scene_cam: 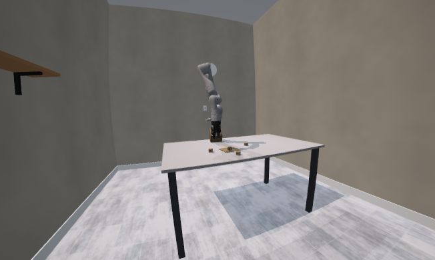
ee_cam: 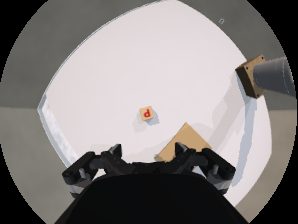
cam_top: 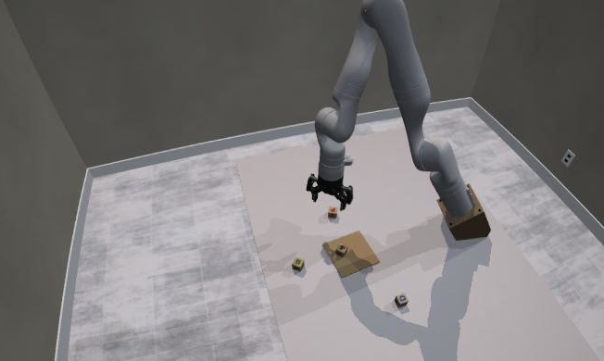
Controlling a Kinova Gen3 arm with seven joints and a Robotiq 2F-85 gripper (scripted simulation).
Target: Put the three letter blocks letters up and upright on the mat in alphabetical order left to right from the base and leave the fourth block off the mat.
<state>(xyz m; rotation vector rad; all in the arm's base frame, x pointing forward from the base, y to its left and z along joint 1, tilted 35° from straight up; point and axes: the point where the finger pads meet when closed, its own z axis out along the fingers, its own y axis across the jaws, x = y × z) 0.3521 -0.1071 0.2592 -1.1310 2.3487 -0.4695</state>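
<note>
Now: the block 10 mm behind my hand, 120 mm to the left of it and 100 mm below it. Also, from my hand: tan mat: 40 mm behind, 130 mm to the left, 120 mm below.
</note>
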